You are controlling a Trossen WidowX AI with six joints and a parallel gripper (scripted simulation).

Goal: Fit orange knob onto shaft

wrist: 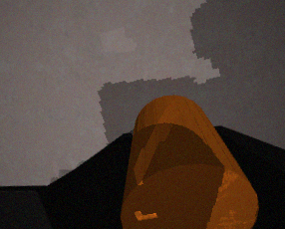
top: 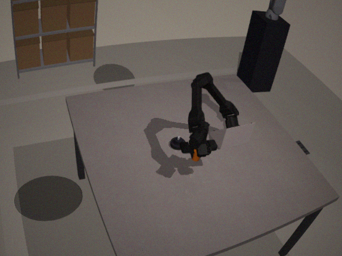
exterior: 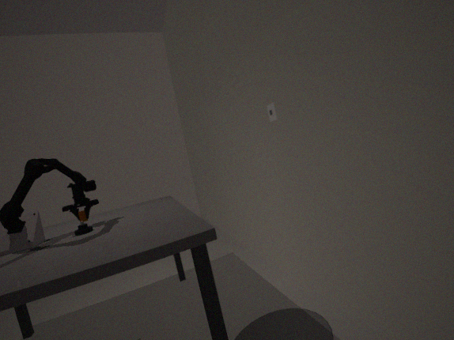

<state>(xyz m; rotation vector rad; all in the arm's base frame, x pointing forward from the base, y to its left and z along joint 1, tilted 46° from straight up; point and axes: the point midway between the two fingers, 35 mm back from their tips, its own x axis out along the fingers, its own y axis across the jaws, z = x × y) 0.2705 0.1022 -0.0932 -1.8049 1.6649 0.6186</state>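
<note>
My gripper tip is now 50 mm short of the round black pedestal, 150 mm to the left of it and 20 mm above it. From my gripper tip the other things lie so: orange knob 30 mm above.
</note>
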